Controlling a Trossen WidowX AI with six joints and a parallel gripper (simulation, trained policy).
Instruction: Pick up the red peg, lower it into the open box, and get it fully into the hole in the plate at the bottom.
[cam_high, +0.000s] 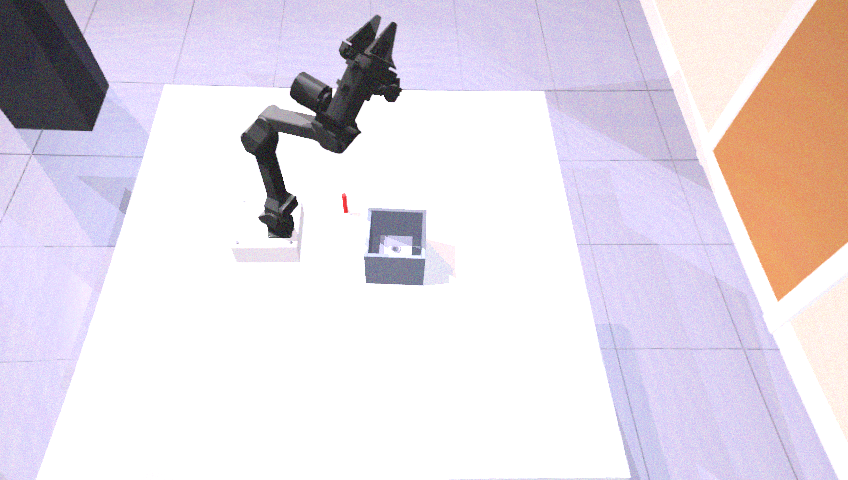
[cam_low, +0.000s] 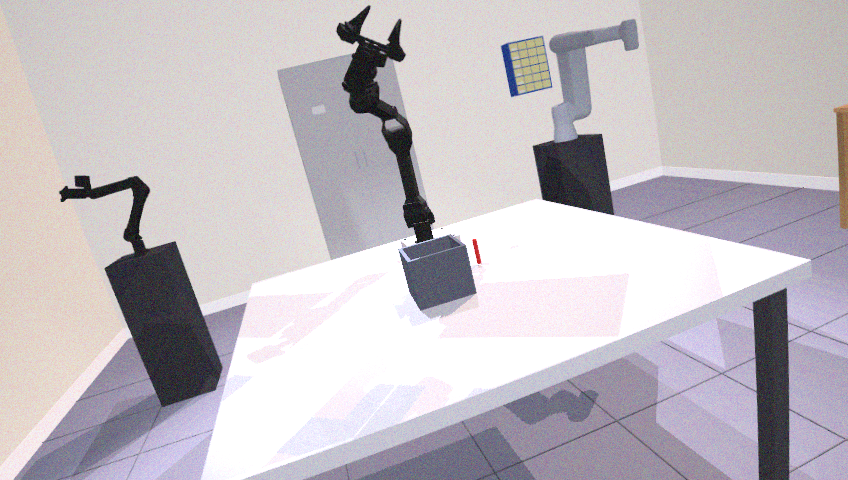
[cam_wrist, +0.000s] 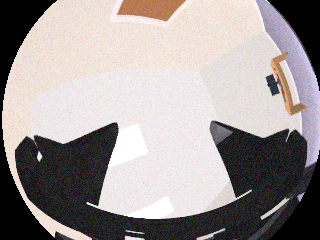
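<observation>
My gripper tip is 720 mm above the red peg, 140 mm to the right of it and 130 mm past it. Round my gripper tip: pale plate (710 mm below, 40 mm to the right, 20 mm ahead).
</observation>
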